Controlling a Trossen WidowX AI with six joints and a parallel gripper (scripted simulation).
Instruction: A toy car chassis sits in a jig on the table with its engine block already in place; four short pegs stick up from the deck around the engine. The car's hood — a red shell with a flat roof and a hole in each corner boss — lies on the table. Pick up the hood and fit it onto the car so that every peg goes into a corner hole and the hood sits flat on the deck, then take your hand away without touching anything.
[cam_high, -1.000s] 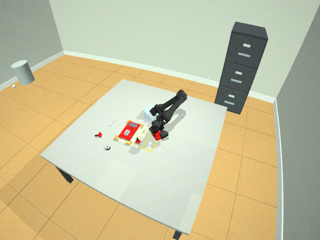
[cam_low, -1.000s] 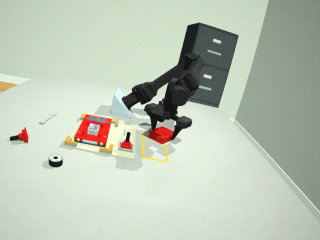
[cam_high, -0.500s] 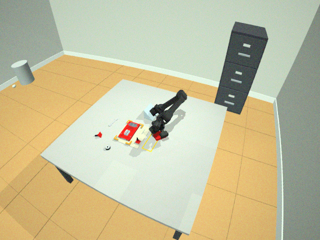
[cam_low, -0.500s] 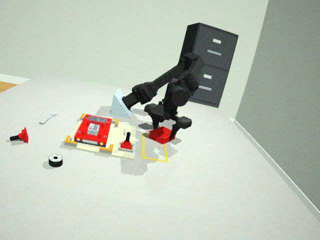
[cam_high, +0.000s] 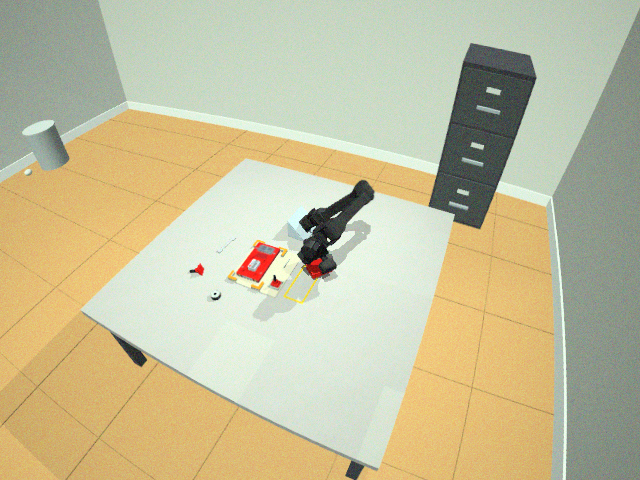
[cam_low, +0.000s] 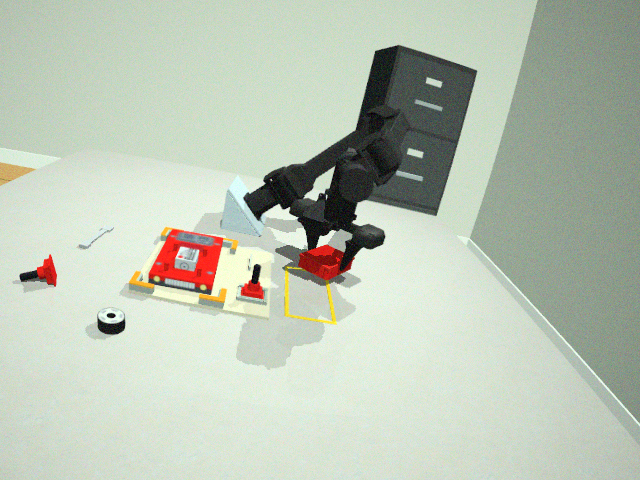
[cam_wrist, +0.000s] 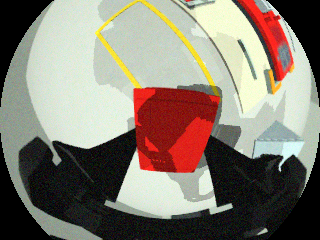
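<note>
Now: the white engine block 13 cm ahead of my gripper tip and 24 cm to the right of it. Also, from my gripper tip: red hood 1 cm above; then black post 16 cm ahead, 12 cm to the right, 1 cm above; then black wheel 33 cm ahead, 29 cm to the right, 2 cm below.
</note>
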